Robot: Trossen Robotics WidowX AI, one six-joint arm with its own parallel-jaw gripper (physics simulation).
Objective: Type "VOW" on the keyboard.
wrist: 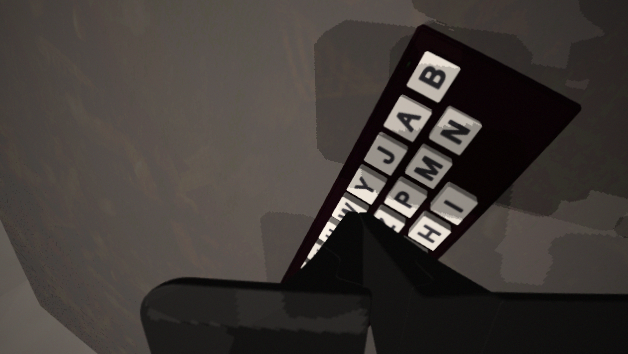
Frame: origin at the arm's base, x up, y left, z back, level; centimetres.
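Seen in the pictures: gripper, fingertip midpoint: [356, 223].
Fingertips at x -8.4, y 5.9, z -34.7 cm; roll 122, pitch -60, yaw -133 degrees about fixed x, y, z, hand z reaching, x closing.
Note:
A point is followed by its place in that frame.
The dark keyboard [520, 110] {z -31.9, x -11.4, y 0.0 cm} with white letter keys runs diagonally from the upper right to the lower middle of the wrist view. The W key [346, 209] {z -35.2, x -10.9, y 7.4 cm} shows partly, right at the upper left of the fingertips, its lower part covered by them. The V and O keys do not show. My gripper [356, 223] {z -34.7, x -8.4, y 5.9 cm} is shut and empty, its black tips over the keyboard between the W key and the partly hidden Z key [391, 219] {z -33.2, x -10.9, y 6.5 cm}. Whether the tips touch a key cannot be told. The lower end of the keyboard is hidden behind the fingers.
Other keys near the tips are Y [367, 185] {z -35.0, x -10.9, y 5.6 cm}, P [406, 197] {z -33.3, x -10.9, y 5.1 cm} and H [429, 231] {z -31.5, x -10.9, y 6.0 cm}; J, A and B lie farther up the same row as Y. The keyboard stands on a brownish-grey table top [175, 125] {z -47.2, x -12.5, y 10.1 cm} with dark shadows. The table's edge runs at the lower left.

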